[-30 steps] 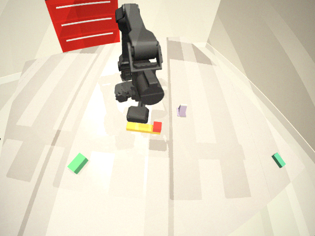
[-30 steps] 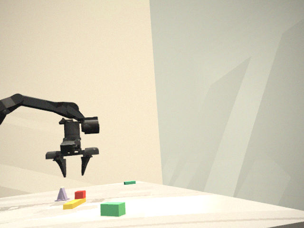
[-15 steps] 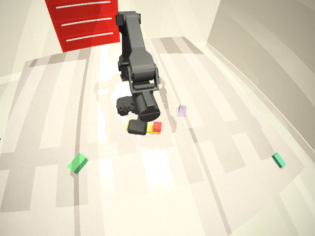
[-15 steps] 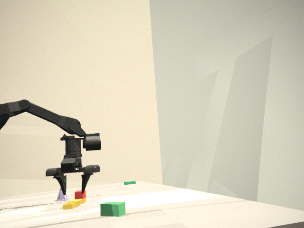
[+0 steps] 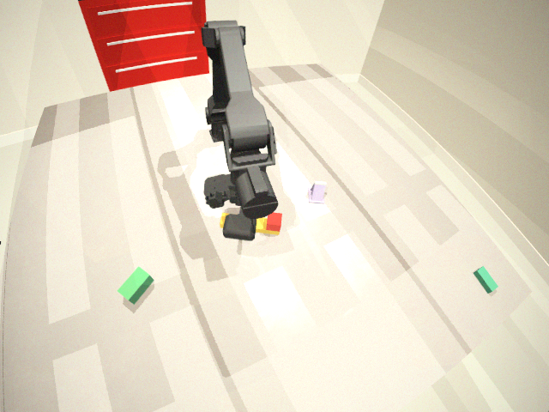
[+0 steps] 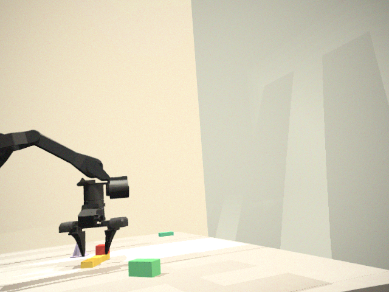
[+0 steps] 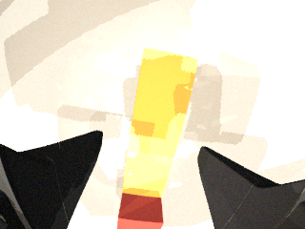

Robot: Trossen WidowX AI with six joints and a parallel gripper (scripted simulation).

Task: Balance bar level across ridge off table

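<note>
Right now the bar is 2 cm ahead of my gripper tip and 4 cm to the left of it. Also, from my gripper tip: green block (7 cm ahead, 27 cm to the right, 1 cm below).
</note>
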